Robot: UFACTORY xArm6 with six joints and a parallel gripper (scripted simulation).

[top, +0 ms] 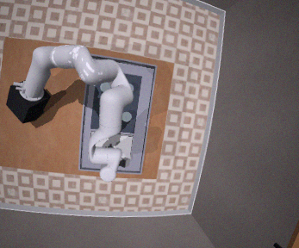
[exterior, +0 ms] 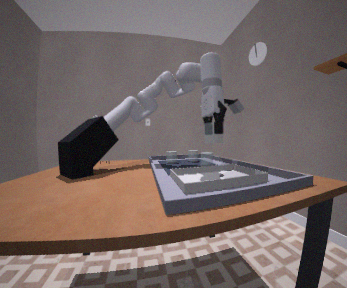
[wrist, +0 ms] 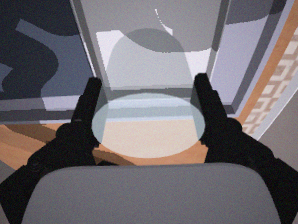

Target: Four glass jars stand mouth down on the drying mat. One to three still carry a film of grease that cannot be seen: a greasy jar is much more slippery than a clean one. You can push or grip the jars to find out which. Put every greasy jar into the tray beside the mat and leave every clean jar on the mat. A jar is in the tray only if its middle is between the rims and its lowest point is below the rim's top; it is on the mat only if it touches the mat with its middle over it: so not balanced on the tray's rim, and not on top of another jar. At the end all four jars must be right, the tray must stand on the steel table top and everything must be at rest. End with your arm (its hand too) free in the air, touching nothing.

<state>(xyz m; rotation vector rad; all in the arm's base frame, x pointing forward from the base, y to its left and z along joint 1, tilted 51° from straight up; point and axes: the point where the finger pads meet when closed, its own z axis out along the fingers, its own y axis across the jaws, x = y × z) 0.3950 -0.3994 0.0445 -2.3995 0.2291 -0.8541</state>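
Now: hand 10 mm to the left of the white tray and 170 mm above it. From my hand the other things lie so: dark drying mat: 10 mm behind, 310 mm to the left, 180 mm below; then steel table top: 10 mm ahead, 210 mm to the left, 180 mm below.
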